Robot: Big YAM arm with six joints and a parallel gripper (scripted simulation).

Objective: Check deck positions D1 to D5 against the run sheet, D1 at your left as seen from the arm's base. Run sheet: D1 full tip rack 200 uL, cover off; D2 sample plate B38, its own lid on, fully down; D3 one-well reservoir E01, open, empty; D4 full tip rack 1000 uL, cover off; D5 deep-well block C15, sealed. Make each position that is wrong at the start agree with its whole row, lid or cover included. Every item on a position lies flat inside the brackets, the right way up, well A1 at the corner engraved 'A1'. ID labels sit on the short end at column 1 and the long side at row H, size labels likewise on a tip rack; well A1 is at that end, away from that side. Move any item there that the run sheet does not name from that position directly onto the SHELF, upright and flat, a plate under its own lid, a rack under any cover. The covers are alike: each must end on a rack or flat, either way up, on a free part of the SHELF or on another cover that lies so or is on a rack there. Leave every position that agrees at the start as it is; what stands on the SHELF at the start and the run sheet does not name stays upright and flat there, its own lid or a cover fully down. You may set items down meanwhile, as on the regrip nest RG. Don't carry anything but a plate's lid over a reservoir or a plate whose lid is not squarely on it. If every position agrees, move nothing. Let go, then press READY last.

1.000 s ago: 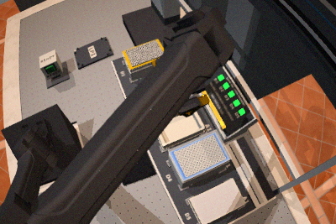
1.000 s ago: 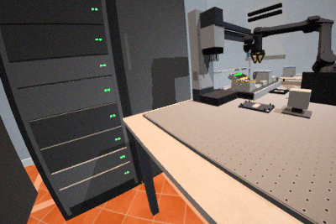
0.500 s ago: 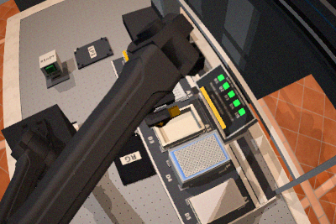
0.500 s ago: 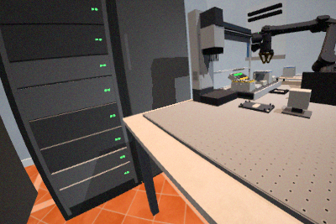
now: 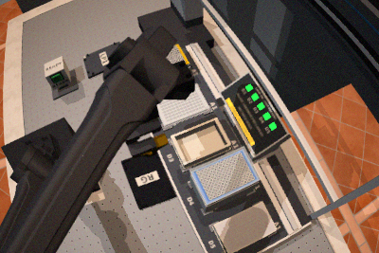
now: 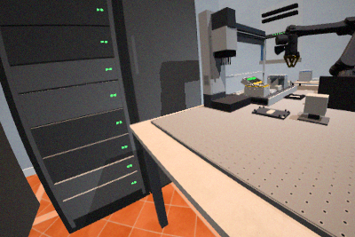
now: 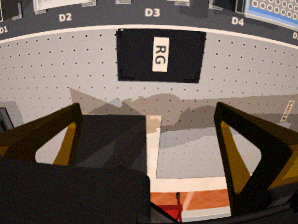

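Right now the blue-framed tip rack is 14 cm ahead of my hand, 11 cm to the right of it and 10 cm below it. From my hand the other things lie so: one-well reservoir (13 cm ahead, 1 cm to the left, 16 cm below); then yellow-framed tip rack (11 cm ahead, 26 cm to the left, 13 cm below); then black regrip nest (3 cm behind, 2 cm to the right, 21 cm below).
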